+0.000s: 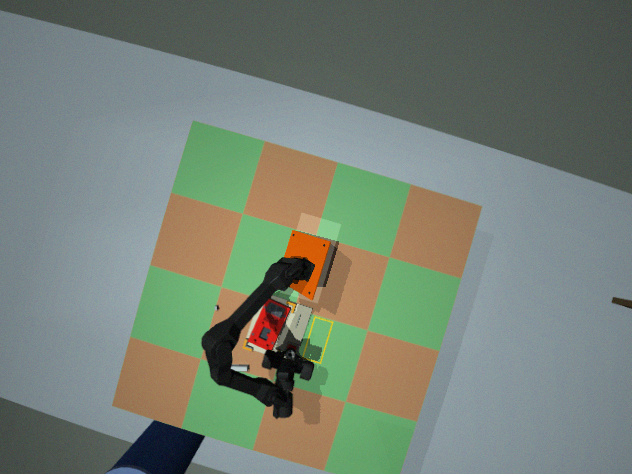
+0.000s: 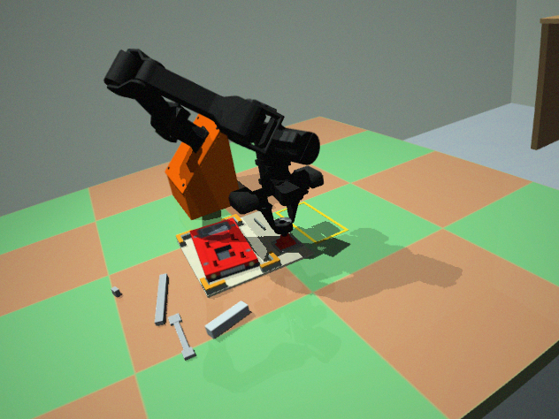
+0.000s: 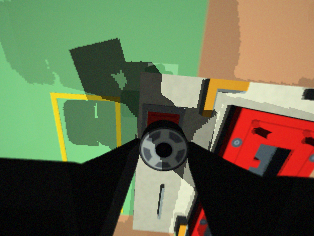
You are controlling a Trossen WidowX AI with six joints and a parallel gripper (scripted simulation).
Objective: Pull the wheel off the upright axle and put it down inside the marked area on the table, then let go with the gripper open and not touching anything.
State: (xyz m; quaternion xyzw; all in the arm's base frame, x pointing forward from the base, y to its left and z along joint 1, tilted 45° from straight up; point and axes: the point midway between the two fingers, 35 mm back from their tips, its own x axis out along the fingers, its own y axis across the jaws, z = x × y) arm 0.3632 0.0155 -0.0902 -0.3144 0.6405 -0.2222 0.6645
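Right now the black axle is 20 mm below my gripper tip. From my gripper tip the other things lie so: wheel (right at my gripper tip); tool (260 mm to the right, 150 mm ahead, 50 mm below).
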